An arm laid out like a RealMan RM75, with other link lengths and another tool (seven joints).
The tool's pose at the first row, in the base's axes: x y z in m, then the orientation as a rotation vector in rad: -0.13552 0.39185 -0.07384 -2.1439 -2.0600 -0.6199
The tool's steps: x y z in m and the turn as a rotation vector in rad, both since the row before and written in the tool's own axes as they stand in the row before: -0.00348 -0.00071 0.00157 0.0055 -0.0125 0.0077; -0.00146 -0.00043 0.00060 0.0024 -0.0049 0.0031; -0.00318 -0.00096 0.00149 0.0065 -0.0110 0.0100; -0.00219 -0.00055 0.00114 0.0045 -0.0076 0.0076; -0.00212 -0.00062 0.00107 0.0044 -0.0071 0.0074; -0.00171 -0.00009 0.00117 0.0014 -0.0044 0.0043; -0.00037 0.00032 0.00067 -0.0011 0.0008 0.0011
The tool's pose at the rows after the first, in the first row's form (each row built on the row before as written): -0.13587 0.38920 -0.07666 -2.1572 -2.0563 -0.6008; -0.13618 0.38807 -0.07780 -2.1623 -2.0547 -0.5930; -0.13685 0.38566 -0.08045 -2.1758 -2.0471 -0.5738; -0.13721 0.38402 -0.08234 -2.1857 -2.0410 -0.5604; -0.13768 0.38242 -0.08414 -2.1950 -2.0348 -0.5476; -0.13762 0.38118 -0.08580 -2.2012 -2.0315 -0.5412; -0.13720 0.38100 -0.08649 -2.2022 -2.0300 -0.5431
